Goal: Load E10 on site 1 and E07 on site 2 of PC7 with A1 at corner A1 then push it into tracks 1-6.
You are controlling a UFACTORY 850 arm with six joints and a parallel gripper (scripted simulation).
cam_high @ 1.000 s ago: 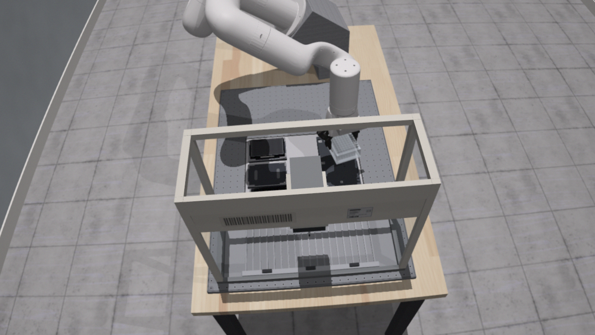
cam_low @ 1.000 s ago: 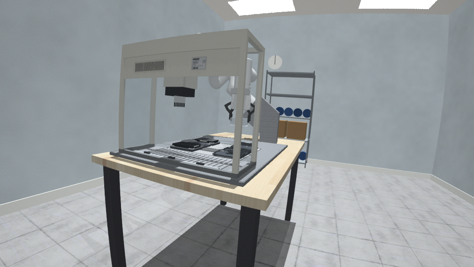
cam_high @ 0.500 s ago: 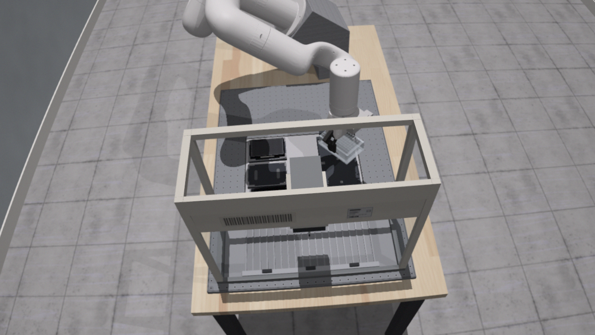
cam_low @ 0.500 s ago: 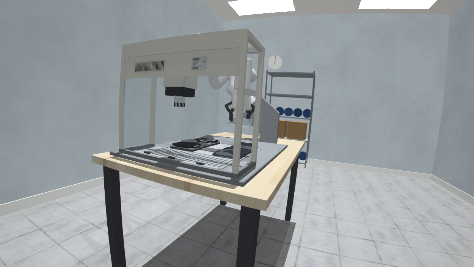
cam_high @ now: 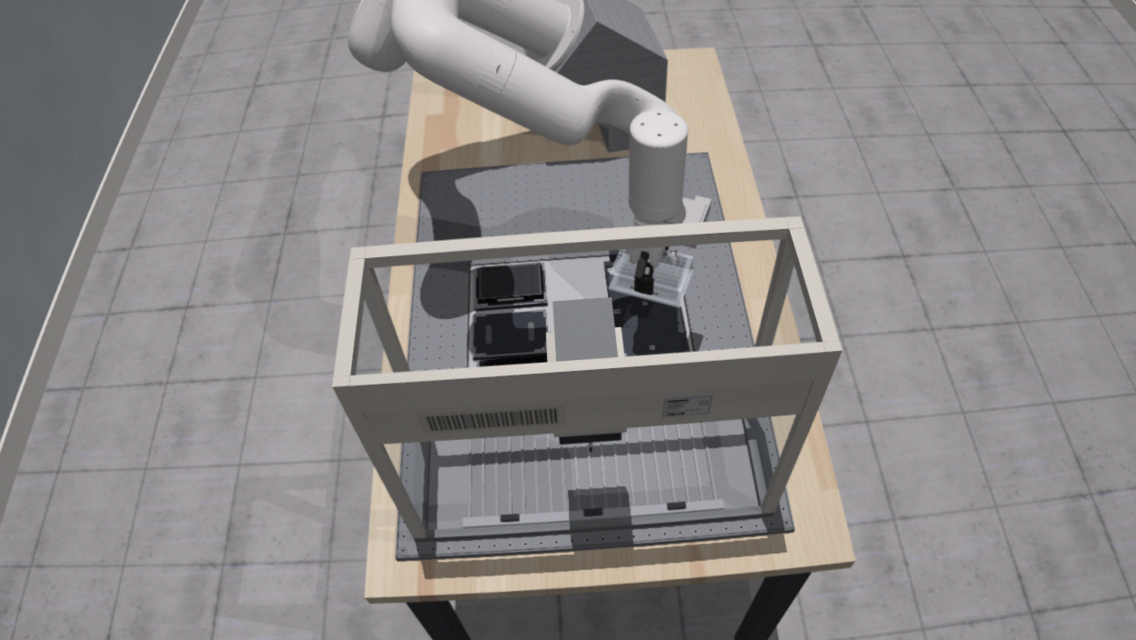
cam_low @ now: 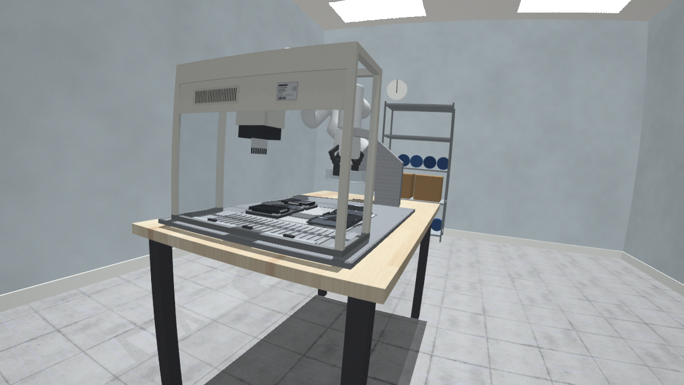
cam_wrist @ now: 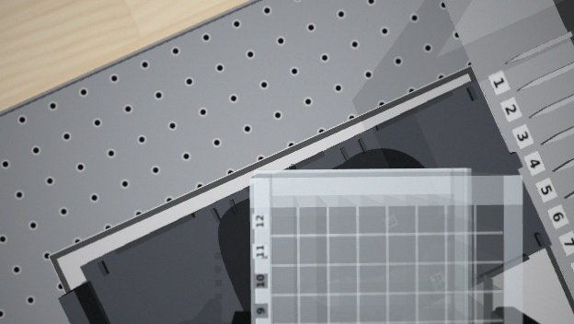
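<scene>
Now: hand 1 cm above the clear deep-well block E07. The rest, counted from my hand: dark plate carrier PC7: 1 cm behind, 15 cm below; black 96-well plate E01: 10 cm ahead, 25 cm to the right, 15 cm below; nest S2: 1 cm behind, 26 cm to the right, 16 cm below.
</scene>
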